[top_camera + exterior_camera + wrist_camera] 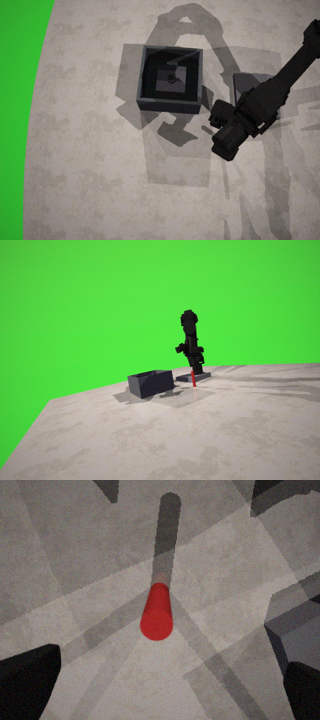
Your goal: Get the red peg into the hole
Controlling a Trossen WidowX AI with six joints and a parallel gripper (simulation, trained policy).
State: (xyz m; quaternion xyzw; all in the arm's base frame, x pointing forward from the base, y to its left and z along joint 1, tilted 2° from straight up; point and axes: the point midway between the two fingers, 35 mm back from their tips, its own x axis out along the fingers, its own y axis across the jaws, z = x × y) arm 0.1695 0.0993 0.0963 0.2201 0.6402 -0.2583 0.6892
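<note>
My gripper tip is 6 cm above the red peg and 1 cm short of it. Also, from my gripper tip: plate 20 cm to the right, 14 cm ahead, 5 cm below; then dark box 20 cm to the right, 14 cm ahead, 7 cm below.
</note>
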